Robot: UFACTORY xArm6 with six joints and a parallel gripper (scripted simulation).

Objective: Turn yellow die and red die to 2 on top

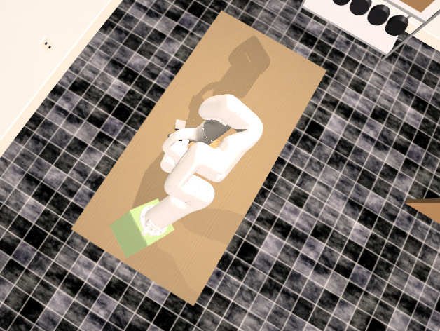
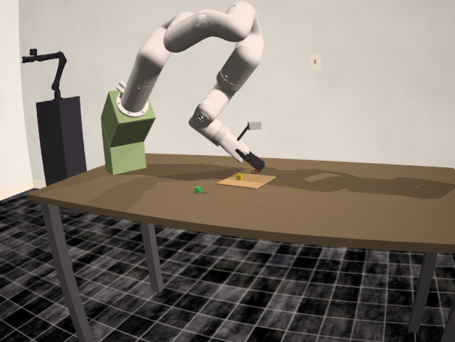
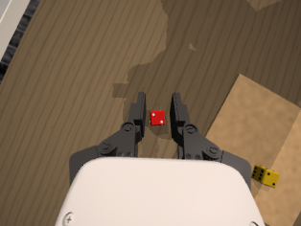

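Now: the red die 2 cm below my hand. Round my hand: green die: 27 cm to the right, 13 cm behind, 2 cm below; then tan mat: 13 cm to the right, 2 cm below, 1 cm behind; then yellow die: 13 cm to the right, 4 cm behind, 1 cm below.
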